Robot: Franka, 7 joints.
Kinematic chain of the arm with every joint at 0, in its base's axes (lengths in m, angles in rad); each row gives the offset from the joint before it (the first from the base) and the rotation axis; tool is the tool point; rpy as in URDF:
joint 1: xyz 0 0 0.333 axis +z
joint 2: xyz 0 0 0 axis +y
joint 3: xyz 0 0 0.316 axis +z
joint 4: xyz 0.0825 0 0 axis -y
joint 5: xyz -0.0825 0 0.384 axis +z
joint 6: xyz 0 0 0 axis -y
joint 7: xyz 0.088 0 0 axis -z
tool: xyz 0 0 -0.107 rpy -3.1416 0 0
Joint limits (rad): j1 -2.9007..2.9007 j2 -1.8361..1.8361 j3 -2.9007..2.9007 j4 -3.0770..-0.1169 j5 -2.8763..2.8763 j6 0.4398..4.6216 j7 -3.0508..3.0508
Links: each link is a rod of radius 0.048 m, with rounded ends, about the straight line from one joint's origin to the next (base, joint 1, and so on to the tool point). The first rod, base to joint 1, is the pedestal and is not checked.
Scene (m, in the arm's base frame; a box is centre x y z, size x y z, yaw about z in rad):
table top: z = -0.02
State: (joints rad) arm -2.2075 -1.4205 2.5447 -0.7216 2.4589 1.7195 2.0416
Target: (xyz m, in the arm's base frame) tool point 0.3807 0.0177 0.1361
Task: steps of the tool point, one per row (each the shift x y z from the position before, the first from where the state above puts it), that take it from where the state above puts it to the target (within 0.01 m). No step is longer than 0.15 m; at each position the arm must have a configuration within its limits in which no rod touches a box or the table.
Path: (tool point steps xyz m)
1: 0.0320 -0.0739 -0.0270
2: 0.0182 -0.0898 -0.0158
3: -0.0020 -0.0984 -0.0072
4: -0.0259 -0.0988 -0.0014
5: -0.0512 -0.0901 0.0011
6: -0.0743 -0.0723 0.0018
7: -0.0922 -0.0471 0.0024

